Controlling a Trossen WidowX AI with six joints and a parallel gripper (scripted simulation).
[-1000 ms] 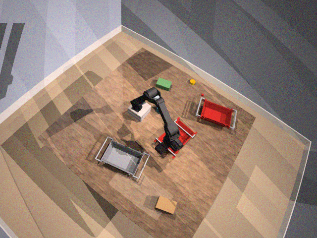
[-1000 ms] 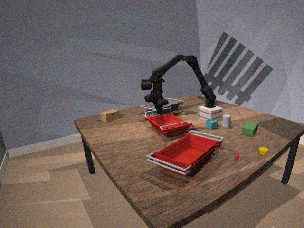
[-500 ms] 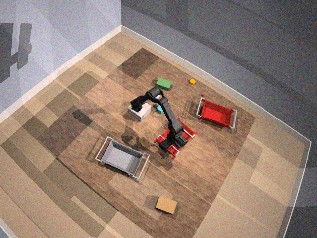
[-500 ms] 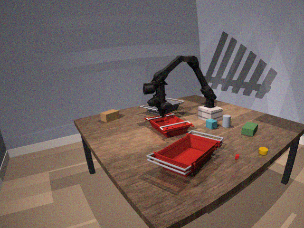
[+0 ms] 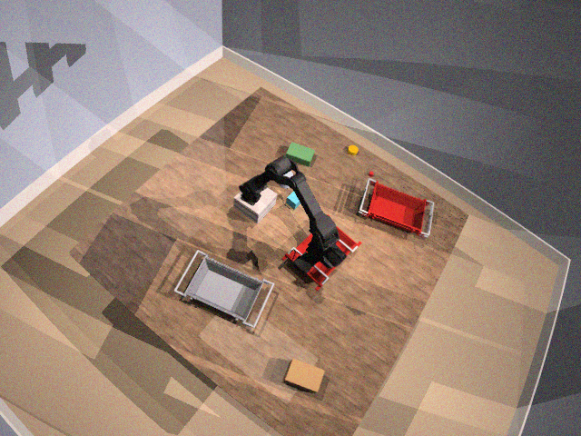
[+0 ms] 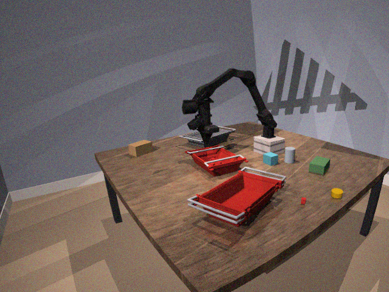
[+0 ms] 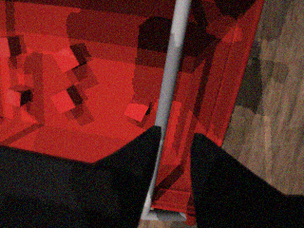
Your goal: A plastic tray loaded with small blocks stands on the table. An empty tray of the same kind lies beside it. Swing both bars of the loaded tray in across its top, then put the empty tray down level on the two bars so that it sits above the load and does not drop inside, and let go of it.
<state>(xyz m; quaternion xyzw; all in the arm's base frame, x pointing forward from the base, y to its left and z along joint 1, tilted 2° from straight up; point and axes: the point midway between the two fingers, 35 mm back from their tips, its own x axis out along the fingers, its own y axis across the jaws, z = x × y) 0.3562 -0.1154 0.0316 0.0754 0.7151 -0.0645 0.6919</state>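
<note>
The grey tray lies 26 cm to the right of my gripper tip, 22 cm behind it and 5 cm below it. The rest, counted from my gripper tip: teal cube (25 cm to the left, 21 cm behind, 7 cm below); tan box (37 cm to the right, 20 cm ahead, 6 cm below); grey cylinder (31 cm to the left, 30 cm behind, 6 cm below).
</note>
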